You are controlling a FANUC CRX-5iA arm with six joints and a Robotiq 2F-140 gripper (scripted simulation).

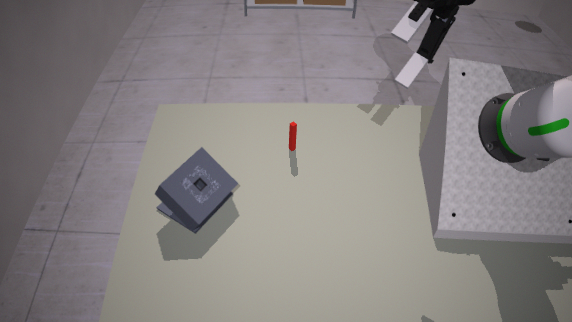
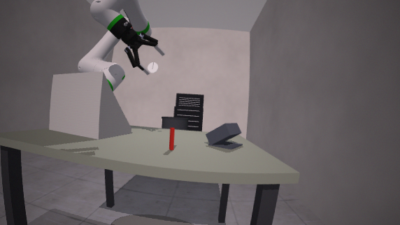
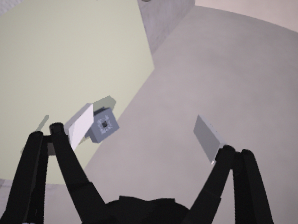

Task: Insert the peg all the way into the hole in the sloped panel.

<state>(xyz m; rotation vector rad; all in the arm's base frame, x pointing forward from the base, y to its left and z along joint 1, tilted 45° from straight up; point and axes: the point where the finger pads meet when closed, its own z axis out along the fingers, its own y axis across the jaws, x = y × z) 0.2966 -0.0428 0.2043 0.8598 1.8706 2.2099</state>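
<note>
My gripper is now 18 cm short of the red peg, 17 cm to the left of it and 34 cm above it. Round my hand: flat grey base: 37 cm ahead, 3 cm to the left, 38 cm below.
</note>
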